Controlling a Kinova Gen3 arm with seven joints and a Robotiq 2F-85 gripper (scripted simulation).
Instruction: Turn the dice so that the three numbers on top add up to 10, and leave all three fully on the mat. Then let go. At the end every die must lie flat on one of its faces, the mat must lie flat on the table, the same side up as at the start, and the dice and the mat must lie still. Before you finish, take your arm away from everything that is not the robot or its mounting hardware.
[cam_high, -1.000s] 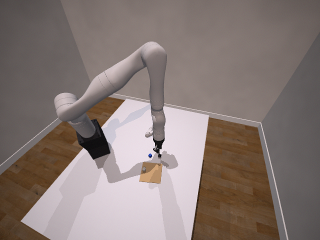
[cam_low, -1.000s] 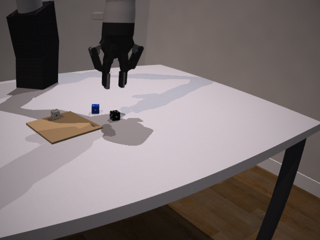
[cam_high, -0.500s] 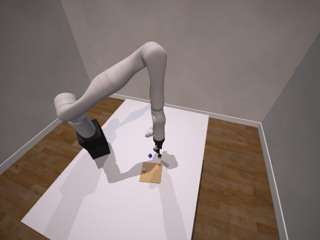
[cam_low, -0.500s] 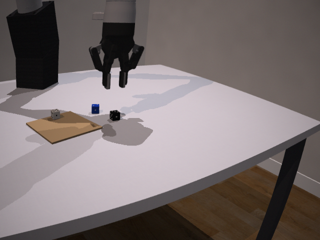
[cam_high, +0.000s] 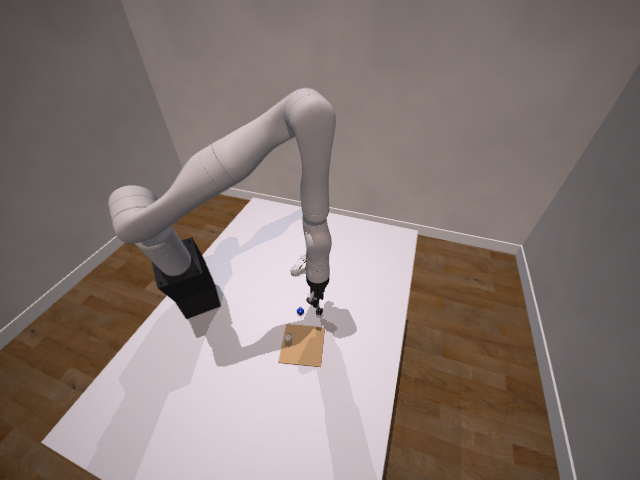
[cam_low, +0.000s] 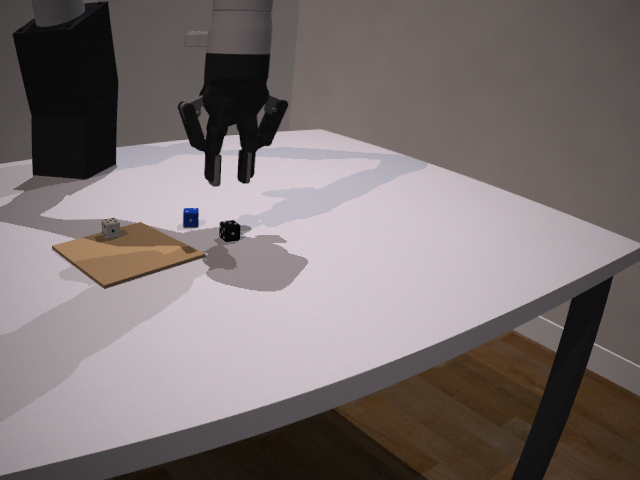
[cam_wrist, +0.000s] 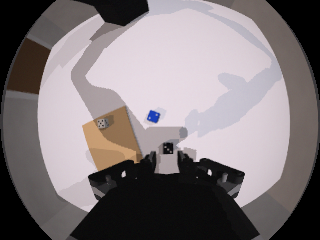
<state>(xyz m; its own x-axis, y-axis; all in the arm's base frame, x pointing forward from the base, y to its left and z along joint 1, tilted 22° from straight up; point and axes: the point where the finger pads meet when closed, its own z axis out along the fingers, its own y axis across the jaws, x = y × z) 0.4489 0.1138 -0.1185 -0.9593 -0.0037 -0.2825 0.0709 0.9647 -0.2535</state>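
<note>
Now: hand 80 mm above the black die. Also, from my hand: blue die: 60 mm behind, 20 mm to the right, 80 mm below; then white die: 60 mm behind, 140 mm to the right, 70 mm below; then tan mat: 10 mm behind, 130 mm to the right, 90 mm below.
</note>
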